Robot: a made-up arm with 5 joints.
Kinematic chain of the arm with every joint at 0, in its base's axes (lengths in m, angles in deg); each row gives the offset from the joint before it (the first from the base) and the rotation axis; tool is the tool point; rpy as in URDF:
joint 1: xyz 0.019 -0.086 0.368 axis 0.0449 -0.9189 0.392
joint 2: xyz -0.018 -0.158 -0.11 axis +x
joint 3: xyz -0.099 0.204 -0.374 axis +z
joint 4: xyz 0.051 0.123 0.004 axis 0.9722 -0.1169 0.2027
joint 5: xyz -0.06 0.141 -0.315 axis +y
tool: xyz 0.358 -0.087 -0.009 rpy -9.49 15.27 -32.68
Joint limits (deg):
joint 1: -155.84..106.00
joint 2: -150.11..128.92
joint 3: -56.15..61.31
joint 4: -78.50..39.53
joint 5: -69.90..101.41
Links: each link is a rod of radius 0.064 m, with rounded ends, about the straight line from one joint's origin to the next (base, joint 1, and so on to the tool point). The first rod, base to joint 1, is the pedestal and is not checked.
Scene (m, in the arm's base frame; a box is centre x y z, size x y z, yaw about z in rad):
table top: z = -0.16
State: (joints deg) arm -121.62 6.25 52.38 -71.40 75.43
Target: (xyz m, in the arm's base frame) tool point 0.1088 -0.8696 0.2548
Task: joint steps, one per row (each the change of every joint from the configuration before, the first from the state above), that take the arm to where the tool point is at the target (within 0.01 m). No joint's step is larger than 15 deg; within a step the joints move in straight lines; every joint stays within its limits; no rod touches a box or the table.
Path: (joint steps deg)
1: 13.98 -12.45 1.28 -0.97 0.55
2: 13.97 -12.46 1.27 -0.98 0.54
3: 13.98 -12.45 1.28 -0.97 0.55
4: 13.97 -12.46 1.27 -0.98 0.55
5: 13.98 -12.45 1.28 -0.97 0.55
6: 13.97 -12.46 1.27 -0.98 0.54
7: 13.98 -12.45 1.28 -0.97 0.55

